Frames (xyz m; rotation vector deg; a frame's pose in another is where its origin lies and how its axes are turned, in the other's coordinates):
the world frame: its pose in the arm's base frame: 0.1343 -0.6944 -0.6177 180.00 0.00 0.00
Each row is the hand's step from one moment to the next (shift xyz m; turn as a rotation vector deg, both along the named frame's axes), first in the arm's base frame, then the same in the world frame.
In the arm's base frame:
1: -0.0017 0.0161 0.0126 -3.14 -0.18 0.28
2: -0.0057 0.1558 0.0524 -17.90 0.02 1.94
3: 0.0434 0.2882 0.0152 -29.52 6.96 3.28
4: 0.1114 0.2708 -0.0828 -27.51 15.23 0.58
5: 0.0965 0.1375 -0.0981 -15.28 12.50 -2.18
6: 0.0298 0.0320 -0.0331 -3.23 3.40 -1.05
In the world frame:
1: -0.0017 -0.0161 -0.0126 -3.14 0.18 -0.28
2: -0.0057 -0.1558 -0.0524 -17.90 -0.02 -1.94
3: 0.0434 -0.2882 -0.0152 -29.52 -6.96 -3.28
4: 0.1114 -0.2708 0.0828 -27.51 -15.23 -0.58
5: 0.0965 -0.1375 0.0981 -15.28 -12.50 2.18
6: 0.0298 -0.0320 0.0331 -3.23 -3.40 1.05

